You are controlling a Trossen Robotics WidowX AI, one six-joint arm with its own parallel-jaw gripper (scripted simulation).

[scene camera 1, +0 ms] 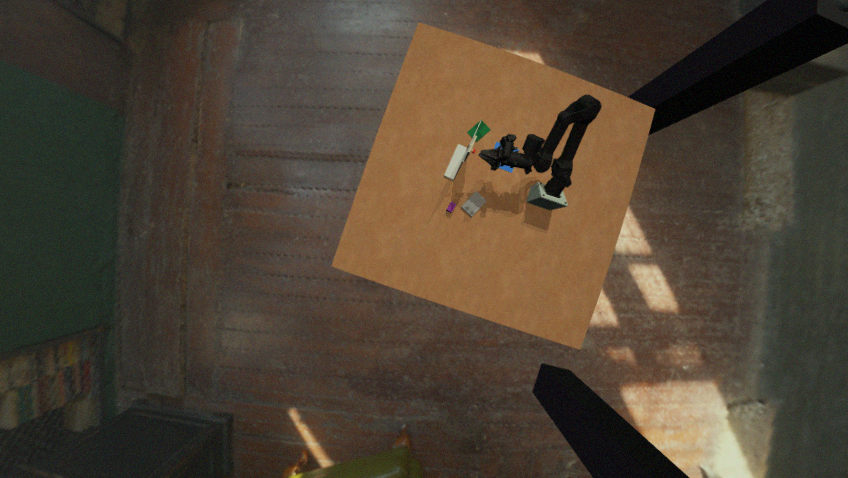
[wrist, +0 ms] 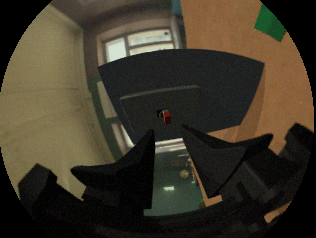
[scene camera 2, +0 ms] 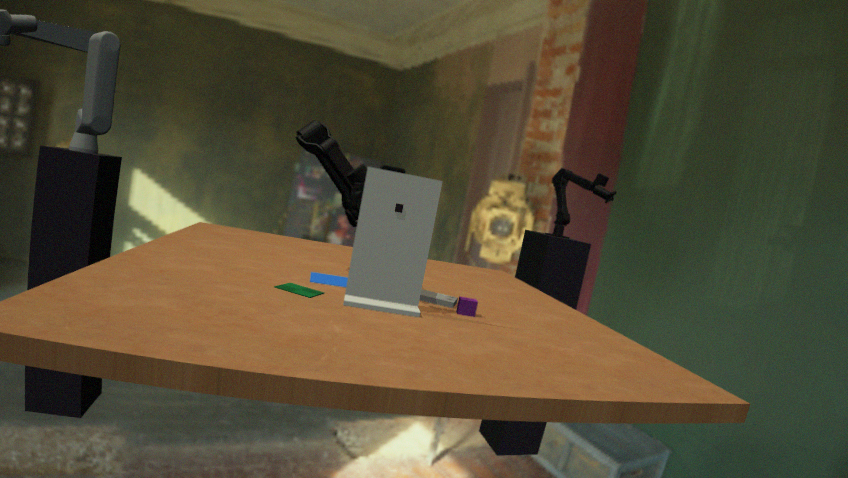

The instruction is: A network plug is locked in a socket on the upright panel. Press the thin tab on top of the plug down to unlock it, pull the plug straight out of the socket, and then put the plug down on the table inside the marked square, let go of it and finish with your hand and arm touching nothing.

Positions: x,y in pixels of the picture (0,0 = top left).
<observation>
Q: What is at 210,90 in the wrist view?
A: A grey panel.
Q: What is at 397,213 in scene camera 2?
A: A grey panel.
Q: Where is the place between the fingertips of my gripper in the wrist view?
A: At 167,130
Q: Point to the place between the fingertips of my gripper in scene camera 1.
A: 479,153
</observation>
